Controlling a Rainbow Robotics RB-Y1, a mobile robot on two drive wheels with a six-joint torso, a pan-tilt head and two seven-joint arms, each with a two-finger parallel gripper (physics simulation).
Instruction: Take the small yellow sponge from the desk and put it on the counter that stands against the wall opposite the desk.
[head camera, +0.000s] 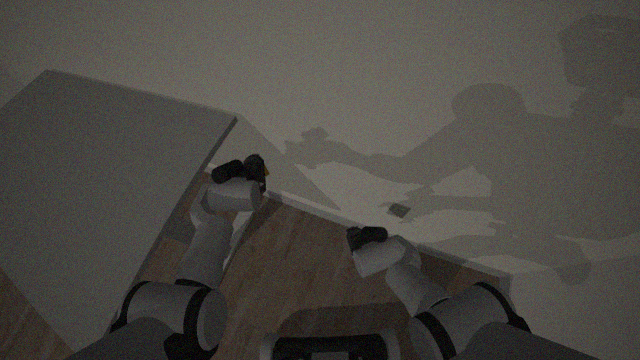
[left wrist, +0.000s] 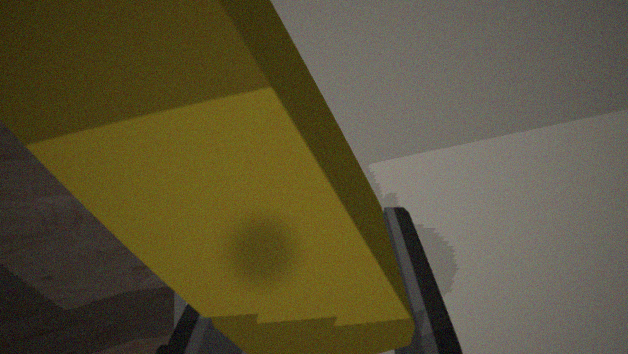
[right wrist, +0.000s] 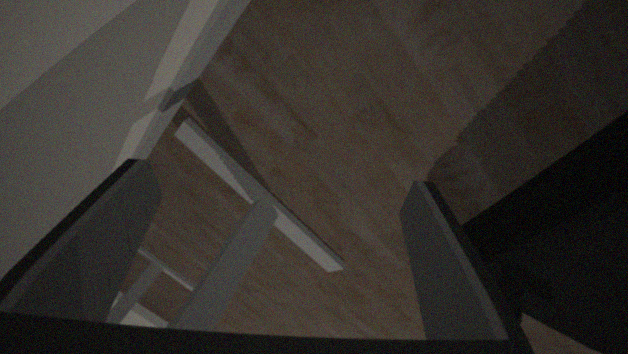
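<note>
The yellow sponge (head camera: 266, 171) (left wrist: 200, 190) is between the fingers of my left gripper (head camera: 257, 175) (left wrist: 320, 223). It fills much of the left wrist view, and a small edge of it shows in the head view. The left gripper is shut on it, beside the right edge of a large grey top (head camera: 115, 165). I cannot tell whether this top is the desk or the counter. My right gripper (head camera: 353, 239) (right wrist: 283, 188) is open and empty, with wooden floor behind its fingers in the right wrist view.
A pale wall (head camera: 350, 65) with large robot shadows rises ahead, with a baseboard (head camera: 320, 207) along the wooden floor (head camera: 295, 260). A small dark plate (head camera: 399, 209) is on the wall. In the right wrist view, a pale furniture foot (right wrist: 307, 244) and leg (right wrist: 232, 255) stand on the floor.
</note>
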